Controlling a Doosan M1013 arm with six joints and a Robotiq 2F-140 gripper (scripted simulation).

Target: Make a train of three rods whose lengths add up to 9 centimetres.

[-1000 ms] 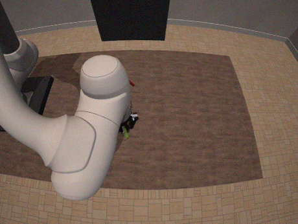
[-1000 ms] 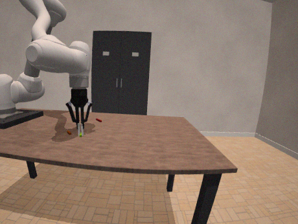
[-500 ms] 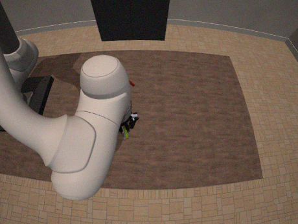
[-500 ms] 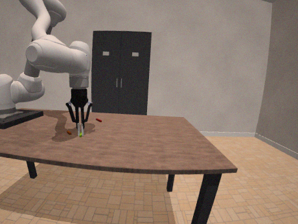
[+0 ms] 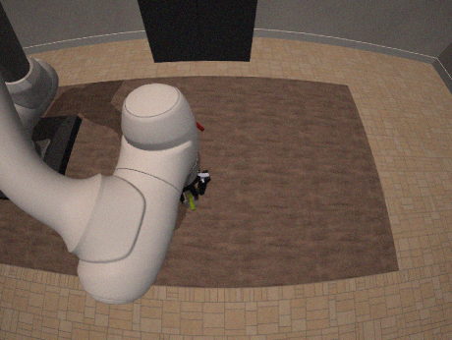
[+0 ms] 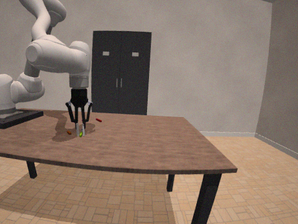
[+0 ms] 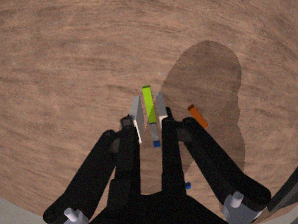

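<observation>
Now: hand 30 mm above the lime rod. Round my hand: orange rod (70 mm behind, 10 mm to the left, 30 mm below); then grey rod (10 mm behind, 40 mm to the left, 30 mm below); then magenta rod (90 mm behind, 260 mm to the left, 30 mm below).
</observation>
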